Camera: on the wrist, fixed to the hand. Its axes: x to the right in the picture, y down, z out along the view.
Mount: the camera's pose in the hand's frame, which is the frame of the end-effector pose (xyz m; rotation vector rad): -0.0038 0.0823 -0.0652 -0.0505 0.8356 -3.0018
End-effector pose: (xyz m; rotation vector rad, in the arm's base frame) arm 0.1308 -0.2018 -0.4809 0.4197 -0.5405 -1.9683
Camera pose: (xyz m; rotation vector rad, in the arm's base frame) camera 0.2270 -0.2429 -0.4909 -0.9482 -0.6932 1.0034
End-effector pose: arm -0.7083 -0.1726 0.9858 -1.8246 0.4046 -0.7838
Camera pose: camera -0.7482 -0.2473 0.9235 0.2399 1.5069 1.8389
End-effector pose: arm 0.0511 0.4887 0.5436 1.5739 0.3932 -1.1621
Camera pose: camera 0.1416 0.5179 0.5882 0.0694 -1.9211 0.8423
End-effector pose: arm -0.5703 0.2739 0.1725 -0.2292 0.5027 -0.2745
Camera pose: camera -0.5896 0.3426 0.0954 0.6165 -0.4284 2.6631
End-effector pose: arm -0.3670 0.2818 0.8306 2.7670 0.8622 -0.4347
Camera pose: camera -0.3082 0.2320 0.9020 0.6474 -2.6183 -0.4274
